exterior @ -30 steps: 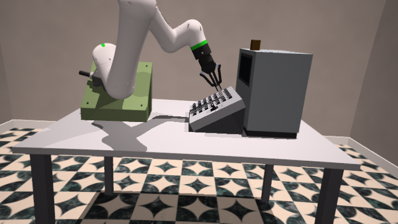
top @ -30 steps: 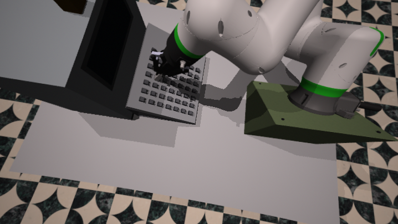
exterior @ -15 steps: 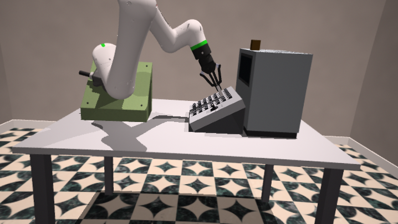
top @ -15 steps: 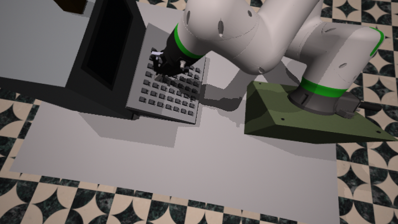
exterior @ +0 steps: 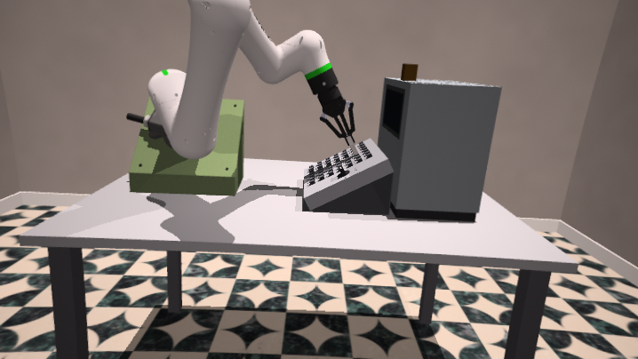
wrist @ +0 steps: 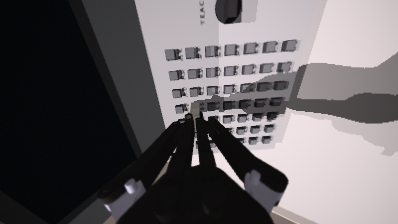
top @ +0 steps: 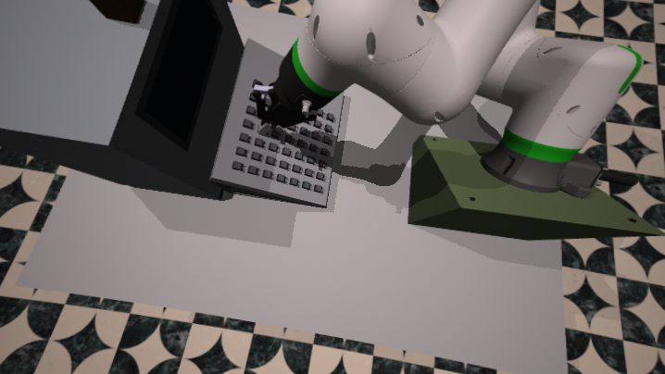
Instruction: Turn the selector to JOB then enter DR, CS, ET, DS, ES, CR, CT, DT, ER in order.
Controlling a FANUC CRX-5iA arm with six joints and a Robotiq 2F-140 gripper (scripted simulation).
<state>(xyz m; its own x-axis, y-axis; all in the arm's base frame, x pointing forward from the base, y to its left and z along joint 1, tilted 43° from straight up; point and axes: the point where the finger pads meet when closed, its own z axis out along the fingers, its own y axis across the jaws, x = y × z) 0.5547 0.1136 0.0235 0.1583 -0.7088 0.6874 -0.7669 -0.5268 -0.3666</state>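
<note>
Right now the key is 8 cm below my hand, 7 cm behind it and 1 cm to the right of it. From my hand the other things lie so: black selector knob: 17 cm to the right, 5 cm below, 2 cm behind; then grey keypad: 10 cm below, 5 cm to the right, 1 cm behind.
</note>
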